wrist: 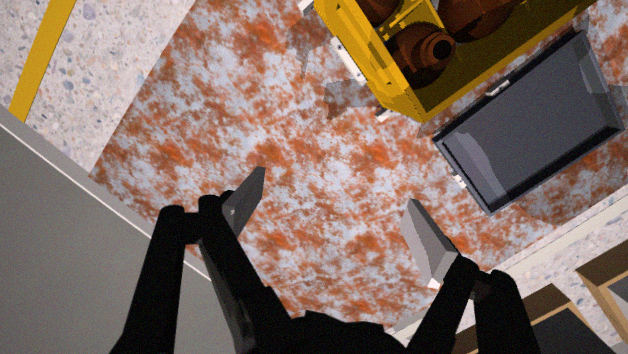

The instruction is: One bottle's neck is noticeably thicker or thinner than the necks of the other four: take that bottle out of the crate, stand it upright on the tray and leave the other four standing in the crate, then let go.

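Frame: origin at the arm's base, x back, y left, z down, level; metres.
Seen in the pictures: gripper, fingertip midpoint: [334, 198].
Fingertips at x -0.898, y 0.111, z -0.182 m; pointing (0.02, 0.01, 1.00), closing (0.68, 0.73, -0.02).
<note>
A point is followed by its place in that frame.
The yellow crate [372, 65] @(x -0.795, y 0.043, z -0.074 m) is at the top right of the wrist view, cut off by the upper edge. Brown bottles stand in it; one bottle [425, 52] @(x -0.755, y 0.061, z -0.115 m) shows its round open mouth near the crate's lower corner. Parts of other bottles show at the top edge, their necks cut off or hidden, so the neck thicknesses cannot be compared. The dark grey tray [535, 120] @(x -0.588, y 0.281, z 0.037 m) lies beside the crate at the right, with no bottle on it. My gripper [334, 198] @(x -0.898, y 0.111, z -0.182 m) is open and empty, over the mottled table top, below and left of the crate and tray in the view.
The table top [320, 145] @(x -0.916, y 0.108, z 0.042 m) is mottled orange and pale grey. White brackets [349, 61] @(x -0.803, y 0.023, z 0.012 m) sit along the crate's outer side. Wooden-edged boxes [552, 310] are at the lower right, past the table's edge. A grey surface [65, 240] lies at the left, and a yellow floor stripe [42, 60] at the upper left.
</note>
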